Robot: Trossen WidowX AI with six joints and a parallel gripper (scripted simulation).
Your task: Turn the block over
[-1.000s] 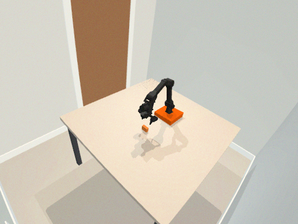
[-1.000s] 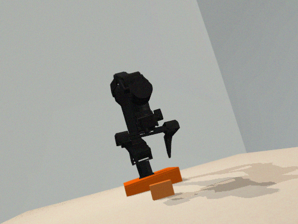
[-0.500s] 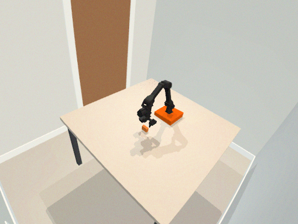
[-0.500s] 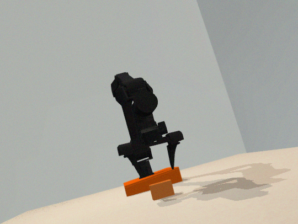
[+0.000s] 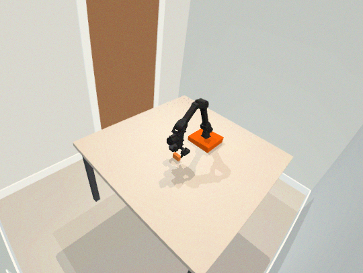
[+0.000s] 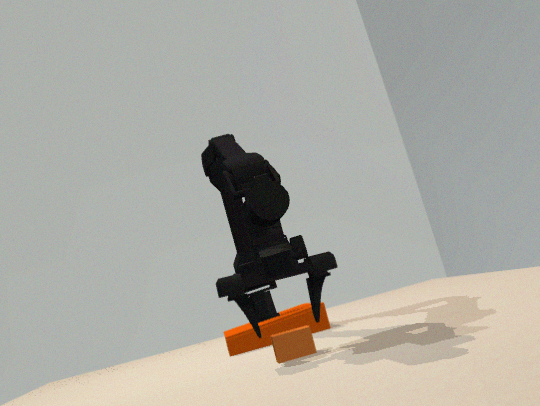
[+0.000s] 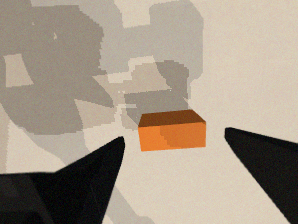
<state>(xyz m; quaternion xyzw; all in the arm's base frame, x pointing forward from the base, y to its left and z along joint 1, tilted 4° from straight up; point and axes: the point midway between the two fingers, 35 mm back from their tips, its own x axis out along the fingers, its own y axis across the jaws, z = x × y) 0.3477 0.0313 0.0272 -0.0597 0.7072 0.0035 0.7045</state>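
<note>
The block is 2 cm below my gripper tip and 1 cm behind it.
</note>
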